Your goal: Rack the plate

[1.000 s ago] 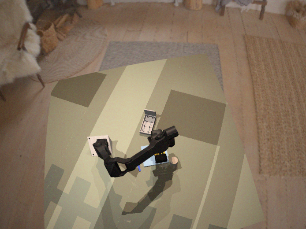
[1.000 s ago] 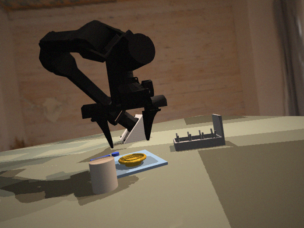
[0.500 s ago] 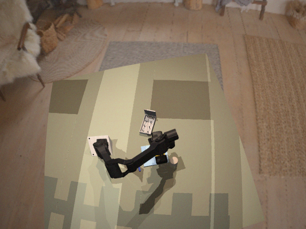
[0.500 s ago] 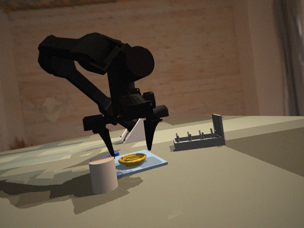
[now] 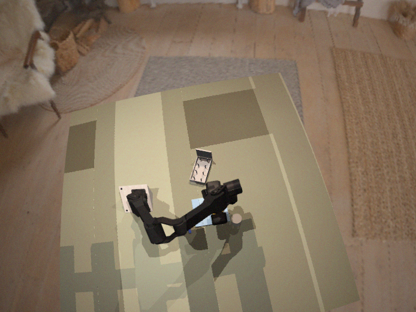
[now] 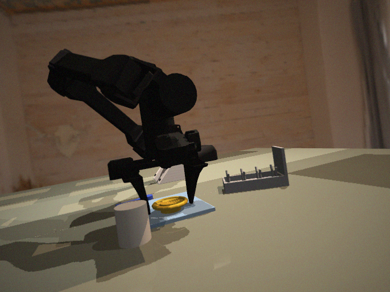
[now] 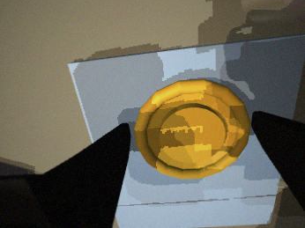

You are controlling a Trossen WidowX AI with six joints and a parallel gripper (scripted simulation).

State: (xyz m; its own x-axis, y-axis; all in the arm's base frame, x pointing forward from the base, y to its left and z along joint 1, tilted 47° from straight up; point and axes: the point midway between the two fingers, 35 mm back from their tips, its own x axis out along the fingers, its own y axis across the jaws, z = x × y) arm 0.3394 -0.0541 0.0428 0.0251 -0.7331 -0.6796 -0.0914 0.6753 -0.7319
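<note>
Right now the light blue mat is 3 cm behind my gripper tip and 1 cm below it. From my gripper tip the other things lie so: white cylinder 8 cm ahead, 6 cm to the right, 2 cm above; yellow plate 1 cm above; blue spoon 13 cm behind, 5 cm to the right, 1 cm below.
</note>
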